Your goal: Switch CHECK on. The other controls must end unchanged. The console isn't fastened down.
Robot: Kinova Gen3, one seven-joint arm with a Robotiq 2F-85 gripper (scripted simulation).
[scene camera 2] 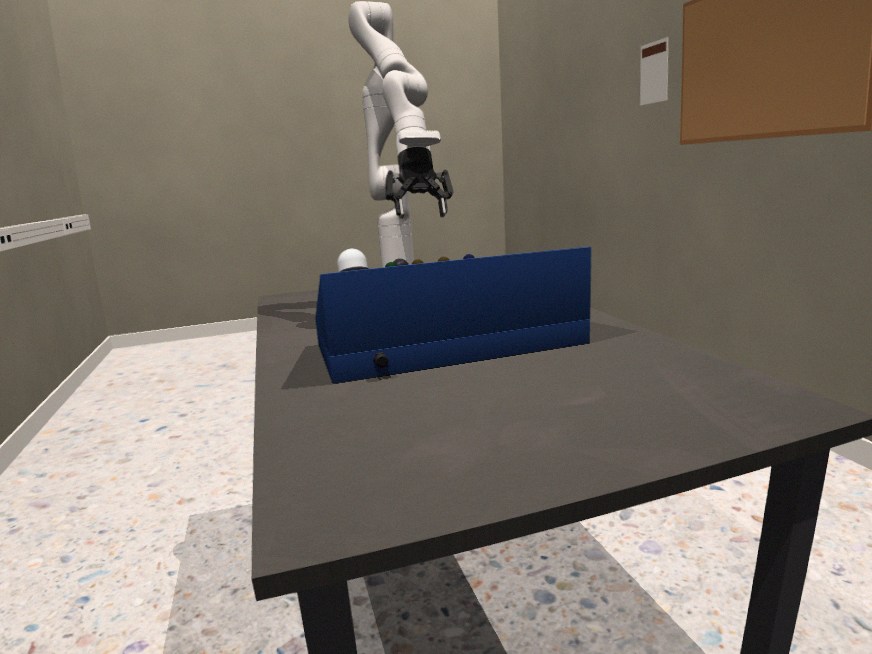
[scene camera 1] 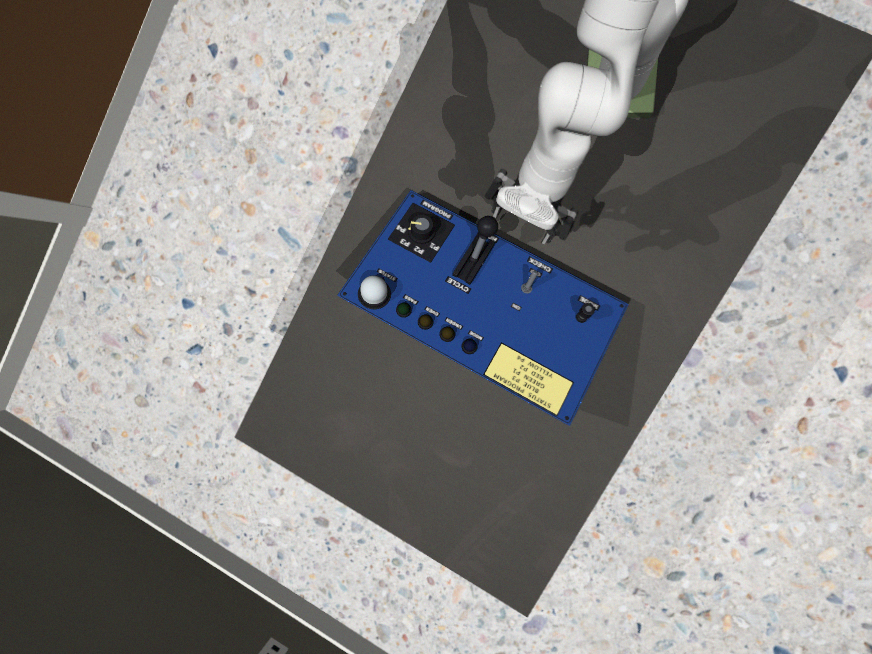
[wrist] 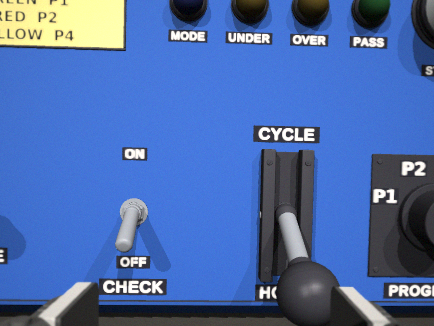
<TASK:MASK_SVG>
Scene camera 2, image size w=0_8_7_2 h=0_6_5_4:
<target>gripper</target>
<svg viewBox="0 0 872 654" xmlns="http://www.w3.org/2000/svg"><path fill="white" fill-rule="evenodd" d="M401 151L398 154L400 173L393 173L393 171L389 170L386 175L386 200L394 201L396 214L401 219L404 217L403 199L401 198L406 192L425 193L428 191L439 200L440 217L444 217L448 211L446 199L450 199L454 193L448 171L434 172L431 151L427 148L411 147ZM396 179L402 184L397 194L393 193L393 183L395 183Z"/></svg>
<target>blue console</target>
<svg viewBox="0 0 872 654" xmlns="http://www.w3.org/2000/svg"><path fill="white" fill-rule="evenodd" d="M591 247L480 258L467 254L461 260L450 261L447 257L441 257L438 262L424 263L422 260L416 259L412 262L412 265L409 265L404 259L396 259L393 262L387 263L383 268L374 269L368 268L367 259L361 251L356 249L345 250L340 254L337 261L338 272L320 274L315 317L318 345L327 367L324 353L325 345L323 345L324 319L326 351L329 354L332 383L590 343Z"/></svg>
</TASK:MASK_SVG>
